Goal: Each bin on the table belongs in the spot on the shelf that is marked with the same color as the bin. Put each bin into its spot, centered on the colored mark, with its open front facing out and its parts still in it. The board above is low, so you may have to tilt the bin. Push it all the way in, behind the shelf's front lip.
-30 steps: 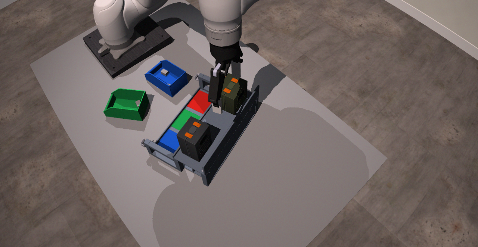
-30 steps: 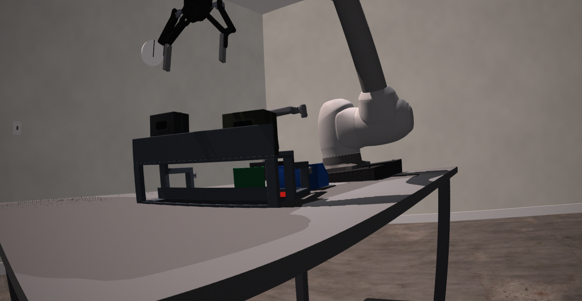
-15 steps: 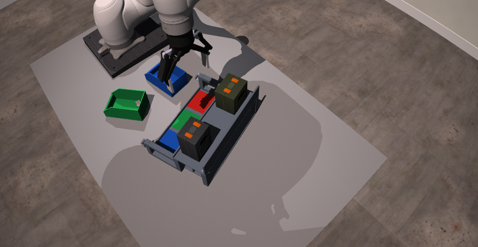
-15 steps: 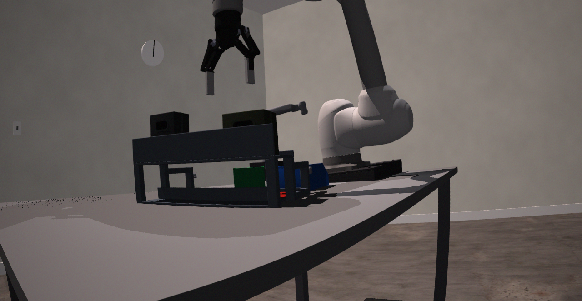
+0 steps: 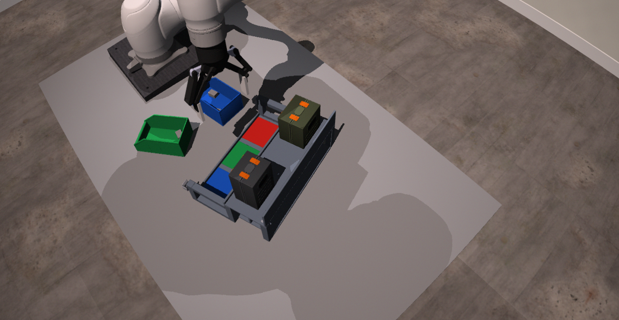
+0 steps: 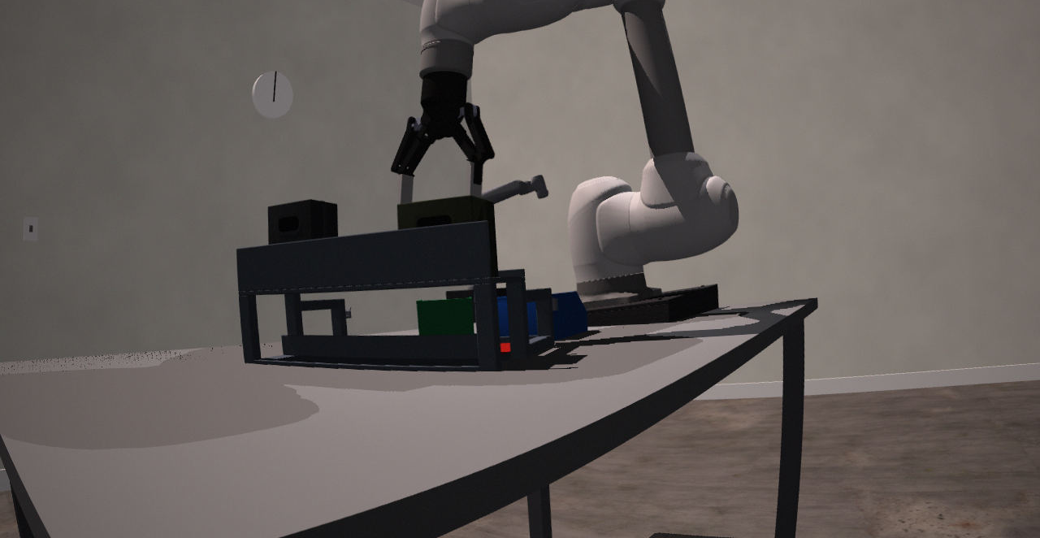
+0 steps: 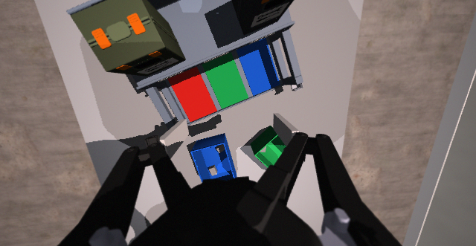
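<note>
The green bin lies 19 cm behind my hand, 15 cm to the right of it and 19 cm below it. Also, from my hand: olive case 15 cm ahead, 14 cm to the left, 7 cm below; black case 21 cm ahead, 8 cm to the right, 6 cm below; blue bin 19 cm behind, 7 cm to the left, 19 cm below.
</note>
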